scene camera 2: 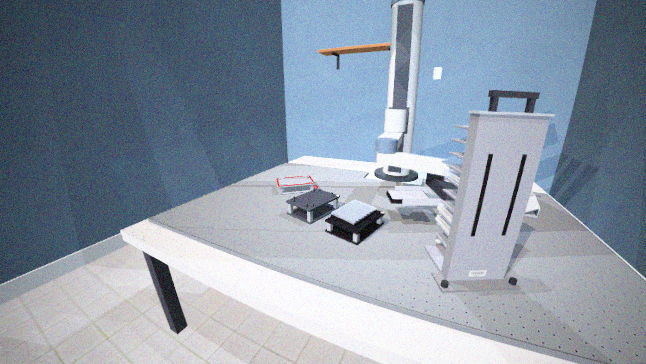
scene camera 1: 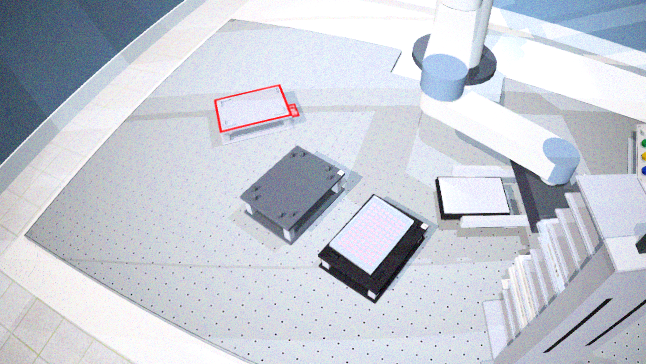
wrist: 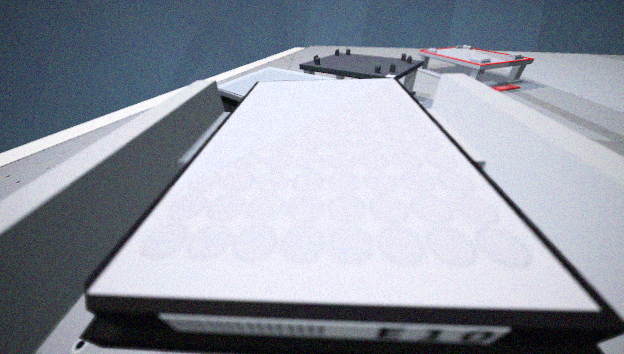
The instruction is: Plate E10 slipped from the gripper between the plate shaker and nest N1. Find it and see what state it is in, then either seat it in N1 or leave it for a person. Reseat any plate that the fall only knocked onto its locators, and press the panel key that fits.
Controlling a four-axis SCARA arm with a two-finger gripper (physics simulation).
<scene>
My gripper holds a plate E10, which touches nothing else.
My gripper also shows in scene camera 2 and in the wrist view.
</scene>
